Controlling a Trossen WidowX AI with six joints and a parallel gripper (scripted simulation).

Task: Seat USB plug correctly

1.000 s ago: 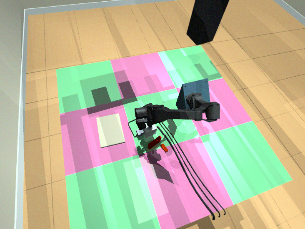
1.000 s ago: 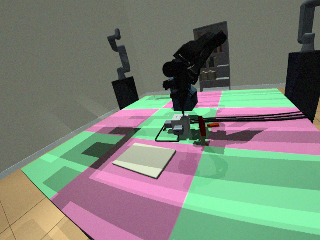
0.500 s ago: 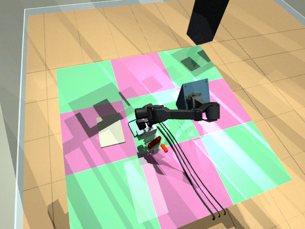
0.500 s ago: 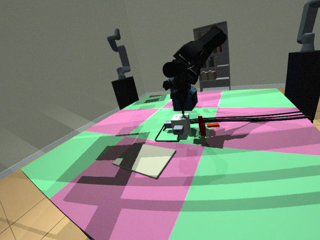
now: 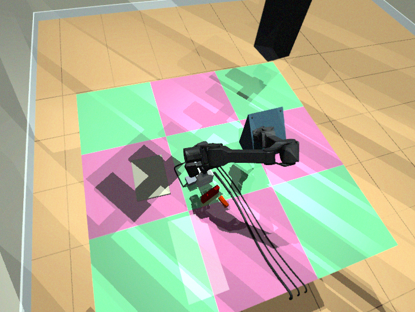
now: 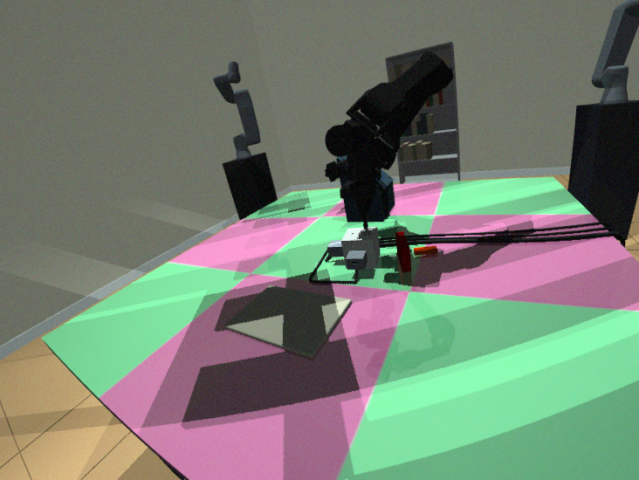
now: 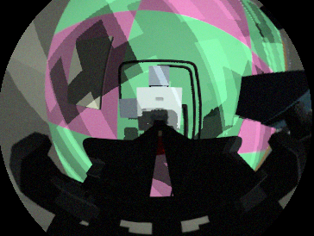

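Now: gripper tip 90 mm above the red block, 80 mm to the right of it and 10 mm short of it. Round my gripper tip: dark USB plug 20 mm below; then orange piece 140 mm to the left, 110 mm below, 40 mm behind; then flat white pad 230 mm ahead, 130 mm to the right, 110 mm below.
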